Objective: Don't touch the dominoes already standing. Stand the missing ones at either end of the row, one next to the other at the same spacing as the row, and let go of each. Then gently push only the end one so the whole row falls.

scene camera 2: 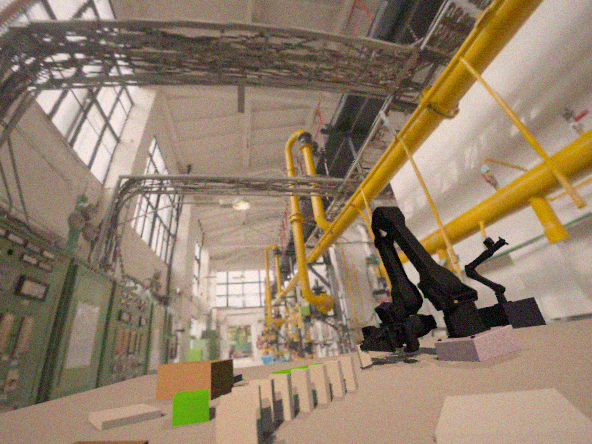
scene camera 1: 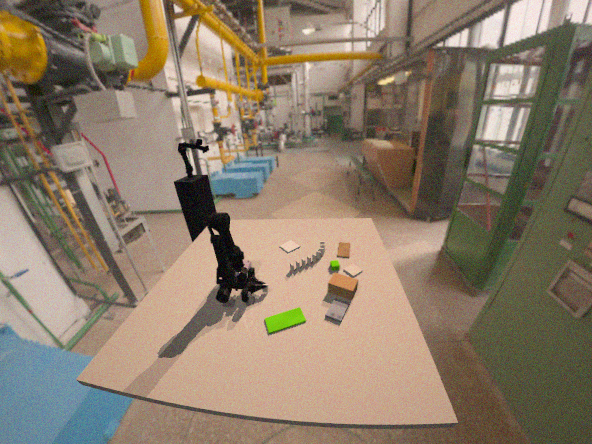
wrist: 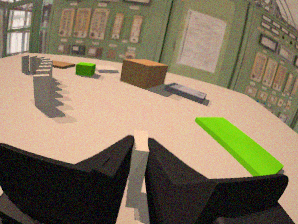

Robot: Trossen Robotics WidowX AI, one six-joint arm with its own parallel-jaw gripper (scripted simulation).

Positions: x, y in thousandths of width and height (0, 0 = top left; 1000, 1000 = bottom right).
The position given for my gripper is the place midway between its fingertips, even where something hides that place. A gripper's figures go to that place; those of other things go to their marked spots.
Scene:
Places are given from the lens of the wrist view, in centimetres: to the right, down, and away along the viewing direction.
my gripper (wrist: 468, 641): 0, 2, 10
flat green block (wrist: 867, 725): 15, 7, 17

